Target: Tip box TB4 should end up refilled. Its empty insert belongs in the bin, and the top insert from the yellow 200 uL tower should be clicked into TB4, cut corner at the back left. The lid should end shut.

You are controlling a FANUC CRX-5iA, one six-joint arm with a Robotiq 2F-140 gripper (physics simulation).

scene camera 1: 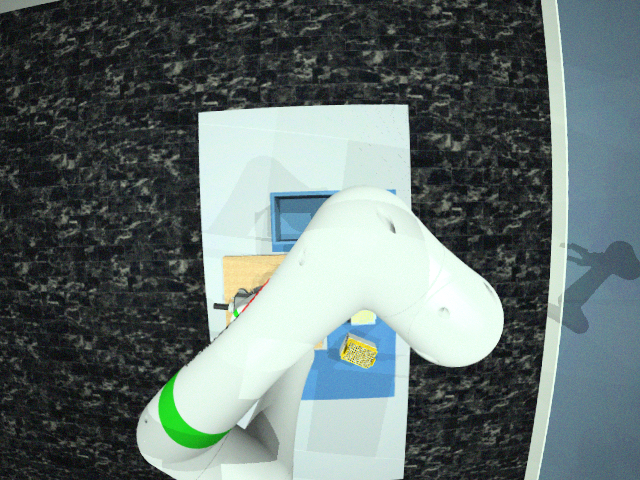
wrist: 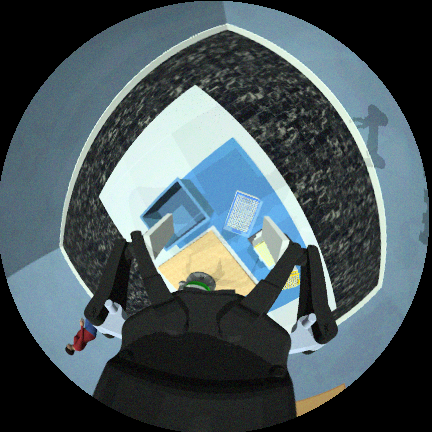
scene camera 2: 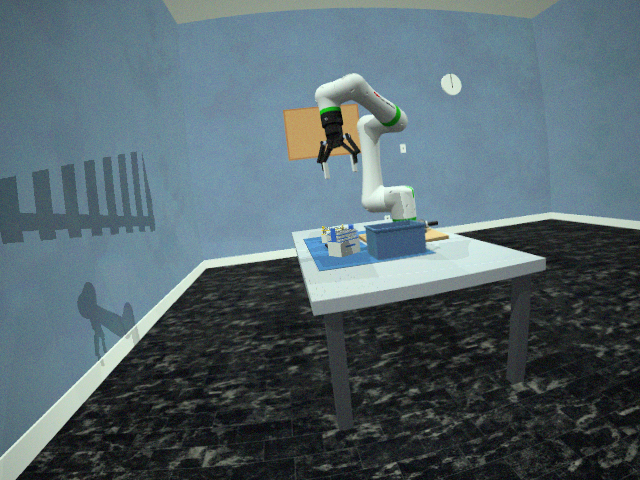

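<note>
My gripper (scene camera 2: 340, 174) (wrist: 217, 224) is open and empty, high above the table; the arm hides it in scene camera 1. The blue bin (scene camera 1: 273, 222) (scene camera 2: 395, 241) (wrist: 194, 197) stands on the table; no insert shows in its visible inside. A box with a pale yellow part (scene camera 1: 363, 317) (wrist: 263, 254), apparently TB4 with its lid open, stands between the two towers; a finger partly covers it in the wrist view. Its label and cut corner cannot be read. The yellow tower (scene camera 1: 359, 352) (wrist: 291, 280) stands turned at an angle, partly behind a finger in the wrist view.
A blue-and-white tip tower (scene camera 2: 343, 240) (wrist: 242, 212) stands near the bin. The blue mat (scene camera 1: 351, 382) (wrist: 220, 160) lies under these things. A wooden board (scene camera 1: 248, 266) (wrist: 200, 250) lies beside the mat. A person (wrist: 84, 334) stands far off at the lower left of the wrist view.
</note>
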